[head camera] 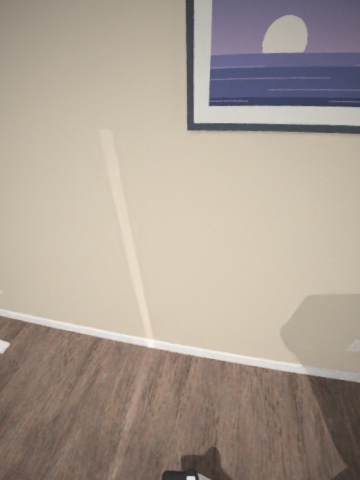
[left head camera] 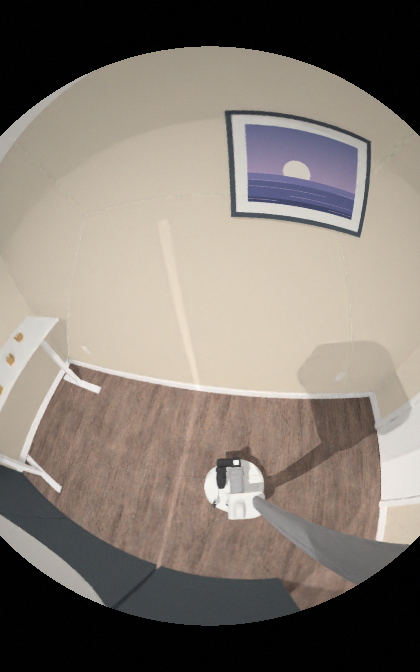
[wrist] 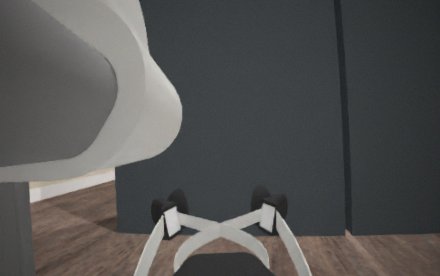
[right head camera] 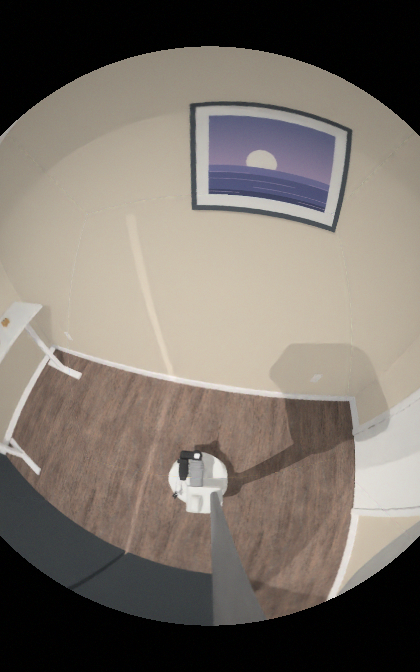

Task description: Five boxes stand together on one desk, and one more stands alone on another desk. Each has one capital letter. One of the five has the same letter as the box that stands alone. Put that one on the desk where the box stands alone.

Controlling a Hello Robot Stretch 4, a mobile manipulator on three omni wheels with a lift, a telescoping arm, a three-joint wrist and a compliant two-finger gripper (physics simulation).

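Places are measured from the robot's base along level axes (x ahead, y right, z down), in metres.
Pixels of known places: gripper, fingertip midpoint: [wrist: 219, 202].
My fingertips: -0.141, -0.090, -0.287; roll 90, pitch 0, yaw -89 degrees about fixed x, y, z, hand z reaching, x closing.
Behind a point stands the place of what it marks, as x, y, z.
A white desk [left head camera: 40, 327] [right head camera: 22, 312] stands at the far left edge of both side head views. In the left head view, small orange-brown boxes stand apart on it: one box [left head camera: 18, 337] near its far end, another box [left head camera: 10, 359] nearer, and part of a third at the image edge. One box [right head camera: 5, 322] shows in the right head view. Their letters cannot be read. My gripper [wrist: 219, 202] @(-0.141, -0.090, -0.287) is open and empty in the wrist view, with its fingertips wide apart. The other desk does not show in these views.
A dark grey panelled block [left head camera: 210, 597] [right head camera: 165, 585] [wrist: 240, 110] @(-0.892, -0.192, -0.460) stands close by and fills much of the wrist view. A beige wall with a framed sunset picture [head camera: 275, 80] @(0.773, 0.228, -1.534) [left head camera: 300, 175] [right head camera: 270, 165] is ahead. A white door [right head camera: 385, 480] is at the right.
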